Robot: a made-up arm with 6 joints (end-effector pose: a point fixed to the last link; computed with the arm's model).
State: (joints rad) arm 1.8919 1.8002 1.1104 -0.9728 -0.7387 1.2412
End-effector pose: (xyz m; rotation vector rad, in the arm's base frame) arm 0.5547 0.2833 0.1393 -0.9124 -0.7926 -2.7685
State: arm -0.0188 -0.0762 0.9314 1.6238 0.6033 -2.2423
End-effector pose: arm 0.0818 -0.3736 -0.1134 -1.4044 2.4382 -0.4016
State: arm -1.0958 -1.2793 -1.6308 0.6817 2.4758 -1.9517
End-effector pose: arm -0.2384 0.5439 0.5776 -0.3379 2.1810 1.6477
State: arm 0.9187 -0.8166 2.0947 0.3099 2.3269 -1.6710
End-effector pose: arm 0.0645 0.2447 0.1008 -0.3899 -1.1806 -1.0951
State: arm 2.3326 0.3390 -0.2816 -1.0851 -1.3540 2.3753
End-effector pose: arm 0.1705 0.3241 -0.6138 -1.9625 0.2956 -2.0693
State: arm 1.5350 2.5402 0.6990 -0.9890 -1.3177 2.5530
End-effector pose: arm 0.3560 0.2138 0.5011 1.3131 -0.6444 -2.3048
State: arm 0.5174 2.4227 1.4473 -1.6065 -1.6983 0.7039
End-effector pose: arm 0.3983 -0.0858 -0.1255 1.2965 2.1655 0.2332
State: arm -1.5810 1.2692 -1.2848 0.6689 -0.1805 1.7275
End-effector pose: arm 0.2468 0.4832 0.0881 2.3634 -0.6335 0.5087
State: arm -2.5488 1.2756 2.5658 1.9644 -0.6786 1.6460
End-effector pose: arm 0.1585 0.0022 0.1043 0.3875 1.9629 1.6512
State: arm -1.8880 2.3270 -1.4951 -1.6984 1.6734 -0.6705
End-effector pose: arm 0.2215 0.2302 -0.1884 1.8310 1.8137 -1.5705
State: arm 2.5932 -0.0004 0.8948 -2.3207 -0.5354 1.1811
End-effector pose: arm -0.1971 0.4277 -0.1803 -0.7902 -1.5073 -0.2929
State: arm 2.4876 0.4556 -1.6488 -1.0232 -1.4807 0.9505
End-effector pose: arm -0.1750 -0.1710 -0.6502 2.3399 -0.5047 0.0322
